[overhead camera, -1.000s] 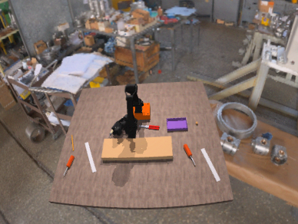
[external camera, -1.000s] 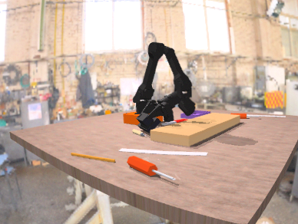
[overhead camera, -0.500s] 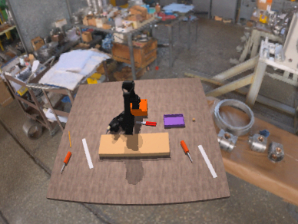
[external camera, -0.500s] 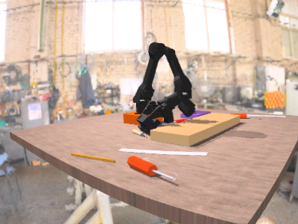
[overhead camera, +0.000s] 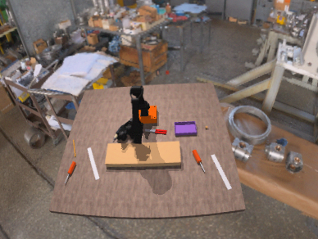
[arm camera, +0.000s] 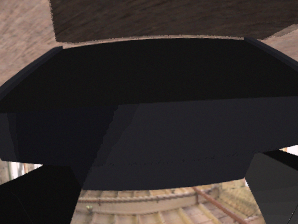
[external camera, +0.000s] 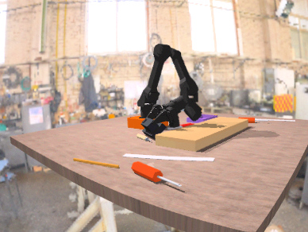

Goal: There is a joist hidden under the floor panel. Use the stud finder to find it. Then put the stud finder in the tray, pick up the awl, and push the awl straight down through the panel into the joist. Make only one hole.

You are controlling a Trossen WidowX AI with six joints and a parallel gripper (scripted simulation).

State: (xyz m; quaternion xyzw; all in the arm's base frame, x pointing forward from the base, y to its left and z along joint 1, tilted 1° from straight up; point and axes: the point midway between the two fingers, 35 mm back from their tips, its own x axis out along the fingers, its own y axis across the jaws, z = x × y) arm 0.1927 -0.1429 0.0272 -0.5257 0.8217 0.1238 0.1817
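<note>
My gripper tip is now 10 mm to the right of the black stud finder, 10 mm past it and 10 mm above it. Round my gripper tip: purple tray 490 mm to the left, 50 mm below, 40 mm behind; awl 60 mm below, 50 mm to the right, 30 mm ahead; yellow pencil 380 mm to the right, 140 mm ahead, 60 mm below.
</note>
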